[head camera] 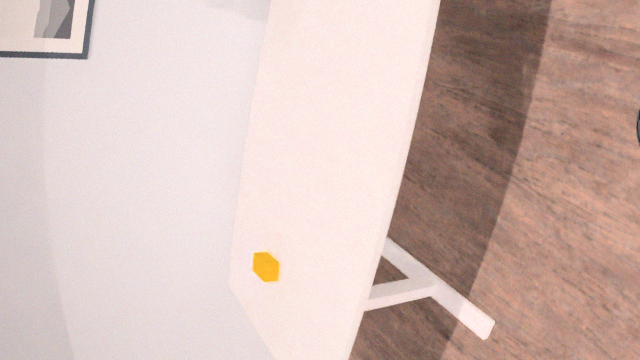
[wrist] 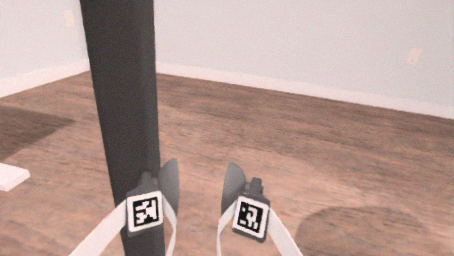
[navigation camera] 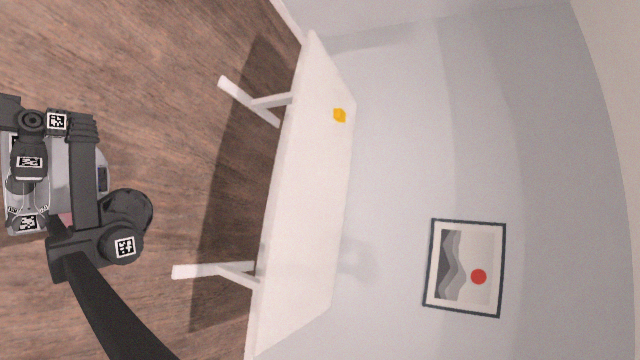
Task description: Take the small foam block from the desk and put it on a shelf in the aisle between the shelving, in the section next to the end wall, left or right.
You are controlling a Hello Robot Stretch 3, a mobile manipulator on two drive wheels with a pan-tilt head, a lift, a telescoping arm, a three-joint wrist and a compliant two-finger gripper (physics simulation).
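Places are measured from the robot's base along level axes (x ahead, y left, z up), in centimetres.
Pixels of known places: gripper, fingertip midpoint: [wrist: 202, 179] [navigation camera: 29, 229].
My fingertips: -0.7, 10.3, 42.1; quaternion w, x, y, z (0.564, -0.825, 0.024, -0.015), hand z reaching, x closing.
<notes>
Behind a point stands the place of what it marks, as x, y, z.
The small foam block [head camera: 266, 267] {-120.9, -36.2, 76.2} [navigation camera: 339, 115] {-120.8, -36.2, 76.0} is yellow-orange and stands on the white desk [head camera: 330, 150] {-95.6, -1.4, 72.1} [navigation camera: 305, 190] {-89.7, 5.5, 72.1}, near one end of its top and close to the wall side. My gripper [navigation camera: 28, 209] [wrist: 202, 179] {-0.7, 10.3, 42.1} is open, with a gap between its two fingertips and floor showing through it in the wrist view. It is folded back over my base, well apart from the desk and the block. The shelving does not show in these views.
White desk legs [head camera: 465, 312] [navigation camera: 200, 271] reach out over the wooden floor [head camera: 565, 200] {-69.4, -12.5, 0.1} [wrist: 300, 135] {52.2, 95.4, 0.1}. A framed picture [head camera: 86, 30] {-142.8, 33.1, 131.6} [navigation camera: 502, 270] {-137.5, 50.6, 173.8} hangs on the wall behind the desk. My dark arm or mast [wrist: 122, 100] {-6.5, 11.6, 48.0} crosses the wrist view on the left.
</notes>
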